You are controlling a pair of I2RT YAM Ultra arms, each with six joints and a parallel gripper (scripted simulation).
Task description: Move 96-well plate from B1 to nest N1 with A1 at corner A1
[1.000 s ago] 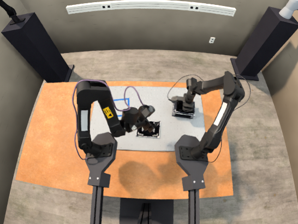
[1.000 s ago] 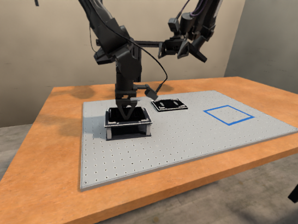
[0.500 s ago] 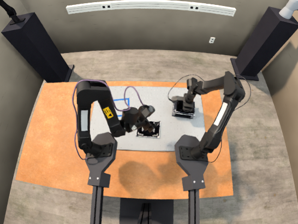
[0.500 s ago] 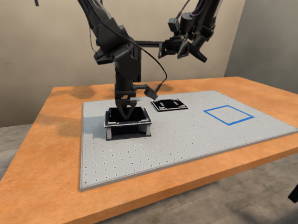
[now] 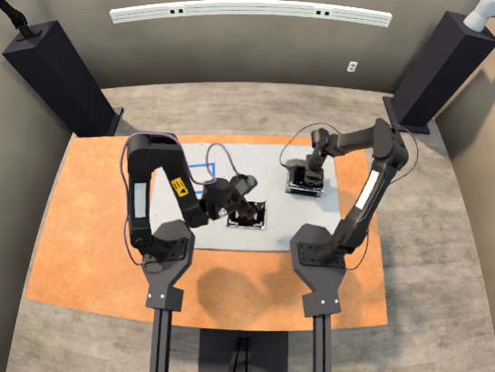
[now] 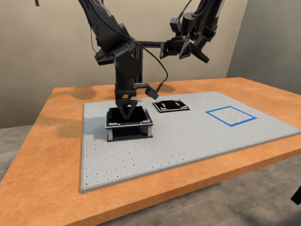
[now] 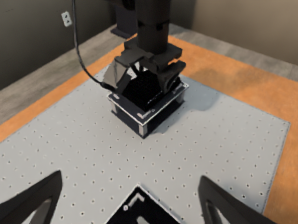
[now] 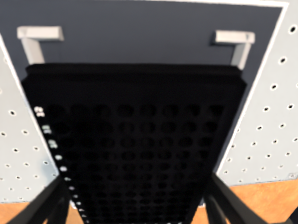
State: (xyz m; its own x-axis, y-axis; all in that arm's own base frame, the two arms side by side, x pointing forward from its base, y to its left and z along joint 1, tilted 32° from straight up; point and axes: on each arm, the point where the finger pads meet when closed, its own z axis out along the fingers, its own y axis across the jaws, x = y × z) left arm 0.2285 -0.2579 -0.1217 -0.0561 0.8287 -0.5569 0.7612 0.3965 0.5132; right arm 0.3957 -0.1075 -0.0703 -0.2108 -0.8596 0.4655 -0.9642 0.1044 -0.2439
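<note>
The black 96-well plate lies 10 mm below my right hand.
</note>
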